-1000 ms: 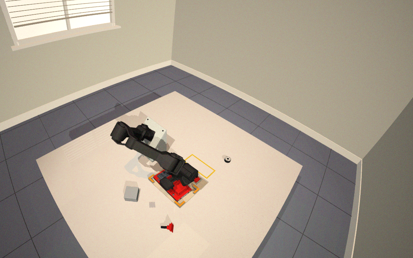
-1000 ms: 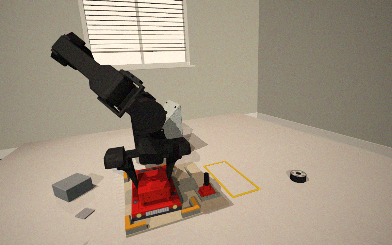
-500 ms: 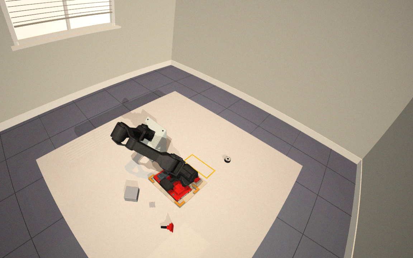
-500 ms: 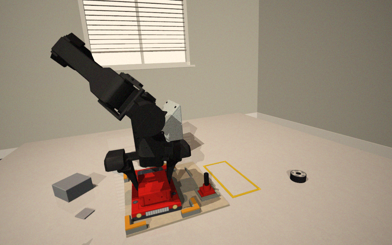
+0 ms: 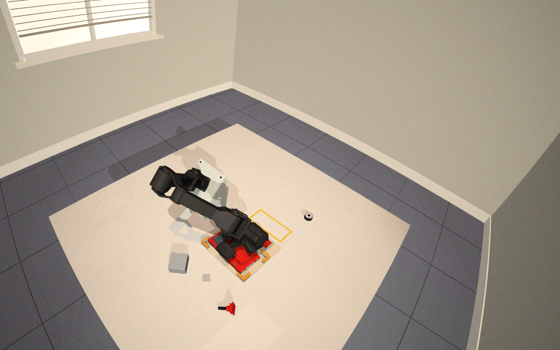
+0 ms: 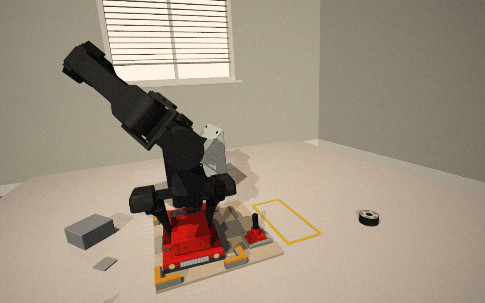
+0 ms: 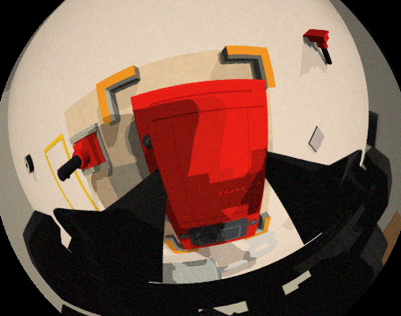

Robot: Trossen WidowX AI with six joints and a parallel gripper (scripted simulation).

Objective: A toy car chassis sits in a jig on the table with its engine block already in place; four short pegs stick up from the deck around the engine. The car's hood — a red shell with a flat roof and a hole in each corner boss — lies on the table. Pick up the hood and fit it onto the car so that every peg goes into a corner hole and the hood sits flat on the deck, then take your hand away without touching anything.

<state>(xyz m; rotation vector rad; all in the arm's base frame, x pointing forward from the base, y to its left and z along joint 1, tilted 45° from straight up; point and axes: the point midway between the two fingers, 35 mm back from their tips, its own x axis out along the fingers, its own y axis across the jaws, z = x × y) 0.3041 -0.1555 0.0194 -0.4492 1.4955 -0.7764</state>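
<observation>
The red hood lies right at my gripper tip. Round my gripper tip: small grey plate (16 cm to the right, 4 cm below, 4 cm behind); then grey engine block (2 cm below).
</observation>
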